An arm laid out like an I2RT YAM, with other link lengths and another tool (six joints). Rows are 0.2 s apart.
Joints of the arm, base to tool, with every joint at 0 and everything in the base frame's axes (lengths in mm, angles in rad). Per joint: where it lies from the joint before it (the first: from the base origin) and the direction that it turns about. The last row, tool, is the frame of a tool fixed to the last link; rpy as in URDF.
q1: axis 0 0 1 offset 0.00 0.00 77.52
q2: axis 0 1 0 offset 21.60 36.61 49.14
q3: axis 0 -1 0 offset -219.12 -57.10 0.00
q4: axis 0 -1 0 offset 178.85 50.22 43.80
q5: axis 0 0 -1 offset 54.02 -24.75 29.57
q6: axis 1 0 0 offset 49.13 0.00 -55.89
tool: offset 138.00 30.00 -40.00 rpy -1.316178 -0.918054 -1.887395
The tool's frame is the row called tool.
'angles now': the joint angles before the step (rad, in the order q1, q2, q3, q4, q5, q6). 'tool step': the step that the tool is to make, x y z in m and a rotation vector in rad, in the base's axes. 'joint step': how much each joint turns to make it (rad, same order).
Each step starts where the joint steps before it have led.
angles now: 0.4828 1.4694 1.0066 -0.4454 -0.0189 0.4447
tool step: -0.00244 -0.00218 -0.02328 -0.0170 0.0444 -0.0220
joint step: 0.0017 0.0542 -0.0561 0.0634 0.0097 0.0224
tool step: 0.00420 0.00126 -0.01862 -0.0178 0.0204 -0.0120
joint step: 0.0062 0.0735 -0.0198 0.0670 0.0154 0.0115
